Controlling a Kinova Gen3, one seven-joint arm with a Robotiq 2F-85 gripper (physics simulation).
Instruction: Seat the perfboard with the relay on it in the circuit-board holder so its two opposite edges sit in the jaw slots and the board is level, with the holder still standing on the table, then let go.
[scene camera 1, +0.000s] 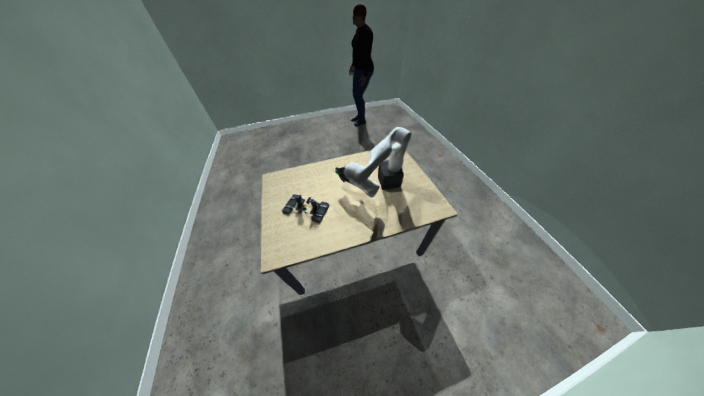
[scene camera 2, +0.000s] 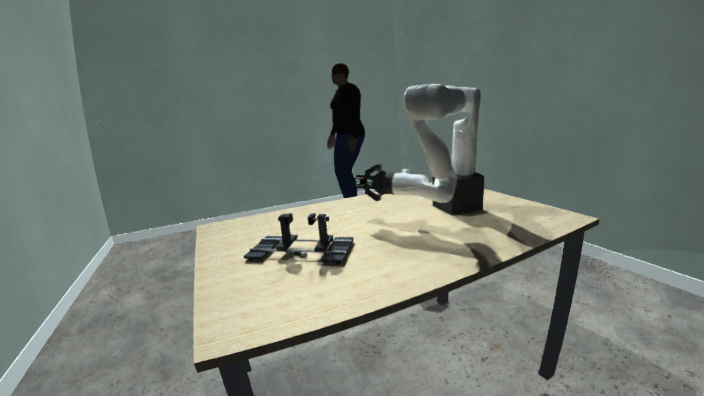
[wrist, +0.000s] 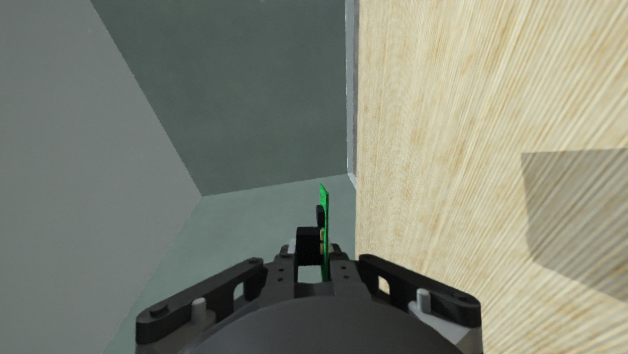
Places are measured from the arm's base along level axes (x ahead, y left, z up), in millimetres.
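Where they show: gripper, fingertip midpoint: (scene camera 1: 335, 169) (scene camera 2: 355, 181) (wrist: 310, 249); arm's base, link origin: (scene camera 1: 393, 167) (scene camera 2: 462, 172).
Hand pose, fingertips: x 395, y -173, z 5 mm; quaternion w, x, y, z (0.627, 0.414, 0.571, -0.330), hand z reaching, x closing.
Each offset is from my fingertips to the top centre of the thing. "spot": to the spot under its first point. Level surfaces: height alone.
My gripper (scene camera 1: 340, 171) (scene camera 2: 365, 183) (wrist: 310, 249) is shut on the perfboard and points roughly sideways, above the table and well to the right of the holder. The green perfboard {dx -31, dy +16, dz +10 mm} (scene camera 2: 361, 183) (wrist: 324, 202) shows edge-on in the wrist view, roughly level. Its black relay {dx -23, dy +18, dz +10 mm} (wrist: 308, 245) is between the fingers, on the side away from the table. The black circuit-board holder {spot: dx +209, dy +201, dz -134 mm} (scene camera 1: 320, 210) (scene camera 2: 339, 254) stands on the table at the left. Its left jaw post {dx +324, dy +95, dz -33 mm} (scene camera 2: 285, 232) and right jaw post {dx +239, dy +177, dz -33 mm} (scene camera 2: 323, 232) are upright and apart. The jaw slots are too small to make out.
A small dark and green item {dx +304, dy +141, dz -137 mm} (scene camera 2: 300, 254) shows low between the holder's posts. The arm's black base (scene camera 1: 390, 177) (scene camera 2: 466, 195) stands on the right part of the wooden table {dz -150 mm} (scene camera 1: 280, 250) (scene camera 2: 235, 315) (wrist: 425, 100). A person (scene camera 1: 362, 50) (scene camera 2: 346, 110) stands behind the table.
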